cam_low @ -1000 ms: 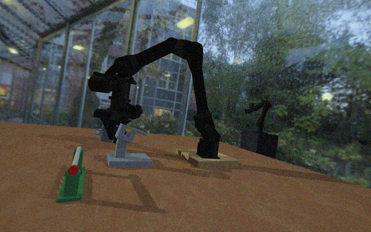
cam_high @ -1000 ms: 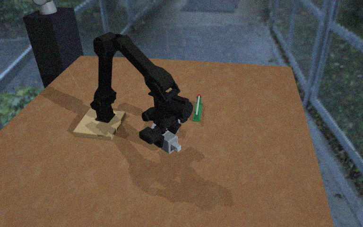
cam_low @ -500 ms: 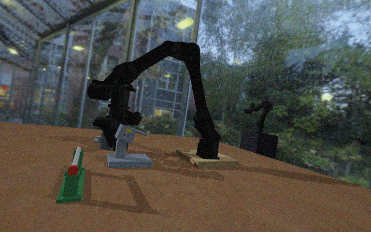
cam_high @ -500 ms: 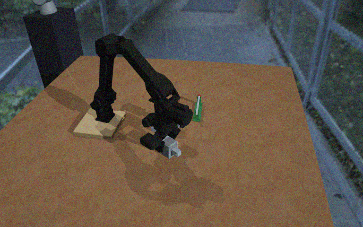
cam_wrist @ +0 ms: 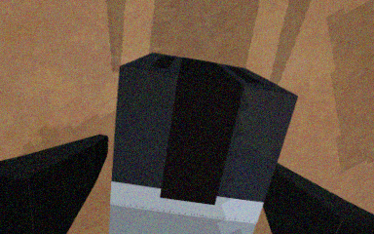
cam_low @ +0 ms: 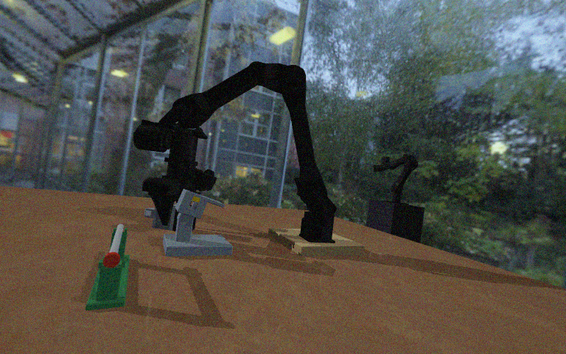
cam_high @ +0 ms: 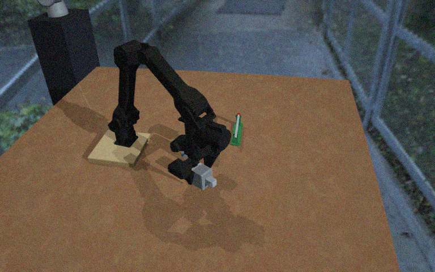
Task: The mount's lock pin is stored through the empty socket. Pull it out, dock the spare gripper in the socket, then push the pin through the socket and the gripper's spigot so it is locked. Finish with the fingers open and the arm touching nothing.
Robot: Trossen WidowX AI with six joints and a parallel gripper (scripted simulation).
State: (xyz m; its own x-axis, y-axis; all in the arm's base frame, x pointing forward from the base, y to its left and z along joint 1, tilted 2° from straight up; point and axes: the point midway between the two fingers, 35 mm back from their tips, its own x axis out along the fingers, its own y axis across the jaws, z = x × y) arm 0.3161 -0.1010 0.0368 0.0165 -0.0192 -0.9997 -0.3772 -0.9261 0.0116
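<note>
My gripper tip is now 1 cm below the spare gripper and 1 cm short of it. Round my gripper tip: socket: 15 cm to the left, 5 cm behind, 4 cm above; green cradle: 28 cm to the left, 4 cm ahead, 1 cm above.
</note>
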